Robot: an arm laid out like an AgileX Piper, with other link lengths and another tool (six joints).
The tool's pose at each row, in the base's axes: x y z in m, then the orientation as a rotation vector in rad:
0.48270 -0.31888 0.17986 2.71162 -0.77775 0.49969
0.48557 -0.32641 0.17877 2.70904 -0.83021 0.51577
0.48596 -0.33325 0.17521 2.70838 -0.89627 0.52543
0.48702 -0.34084 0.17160 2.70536 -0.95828 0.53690
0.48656 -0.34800 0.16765 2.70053 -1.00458 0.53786
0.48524 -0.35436 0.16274 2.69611 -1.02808 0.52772
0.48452 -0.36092 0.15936 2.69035 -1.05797 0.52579
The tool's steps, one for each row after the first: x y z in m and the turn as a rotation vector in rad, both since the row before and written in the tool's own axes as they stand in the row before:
0.00529 0.00439 0.00435 0.00942 0.00200 0.03825
0.00219 0.00476 0.00567 0.01167 -0.00513 0.04657
0.00331 0.00489 0.00607 0.01088 -0.00287 0.04387
0.00207 0.00542 0.00578 0.00375 -0.00569 0.03199
0.00081 0.00528 0.00614 -0.00365 -0.00814 0.01528
0.00209 0.00509 0.00497 -0.00022 -0.00423 0.02056

